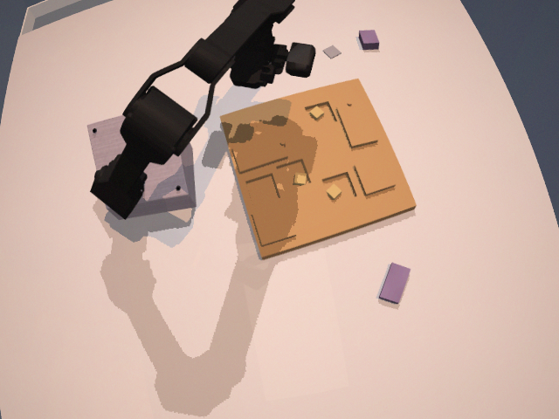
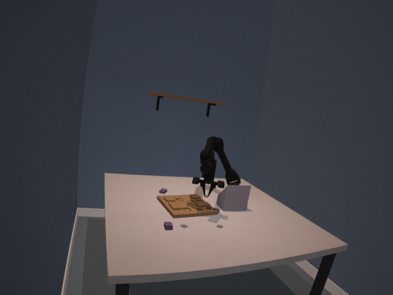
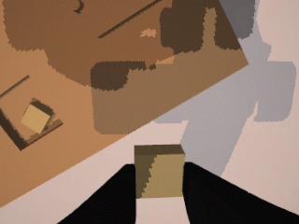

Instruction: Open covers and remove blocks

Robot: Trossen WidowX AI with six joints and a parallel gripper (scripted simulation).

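The orange puzzle board is 9 cm ahead of my gripper tip, 14 cm to the right of it and 10 cm below it. From my gripper tip the other things lie so: flat purple block (21 cm ahead, 36 cm to the right, 12 cm below).
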